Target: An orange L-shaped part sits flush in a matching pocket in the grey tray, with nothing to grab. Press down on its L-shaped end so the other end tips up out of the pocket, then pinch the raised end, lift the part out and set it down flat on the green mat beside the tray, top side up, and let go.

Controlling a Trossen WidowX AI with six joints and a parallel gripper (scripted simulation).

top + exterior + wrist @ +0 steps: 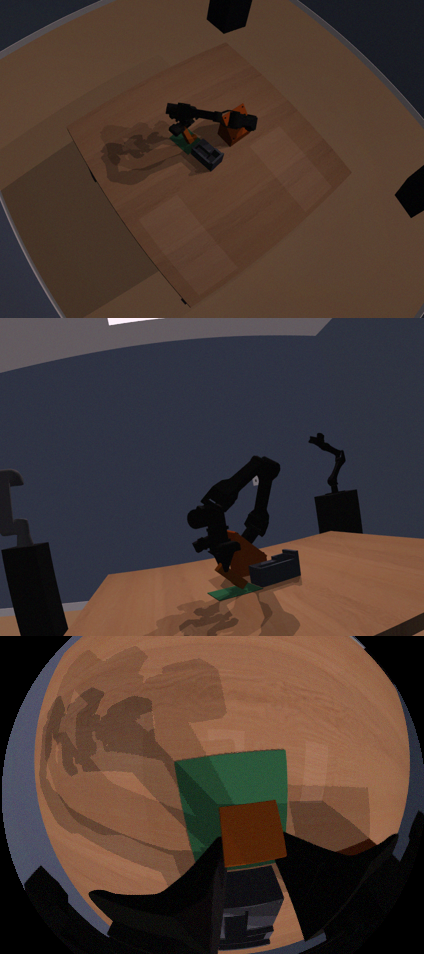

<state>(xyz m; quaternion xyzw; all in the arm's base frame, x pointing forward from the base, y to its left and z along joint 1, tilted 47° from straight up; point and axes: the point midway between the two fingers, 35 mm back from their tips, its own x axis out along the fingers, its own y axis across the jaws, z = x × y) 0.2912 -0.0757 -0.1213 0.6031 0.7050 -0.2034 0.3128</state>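
Now: gripper tip 3 cm to the right of the orange L-shaped part, 3 cm above it and 2 cm past it. From my gripper tip the other things lie so: green mat (9 cm below, 2 cm to the left, 1 cm behind).
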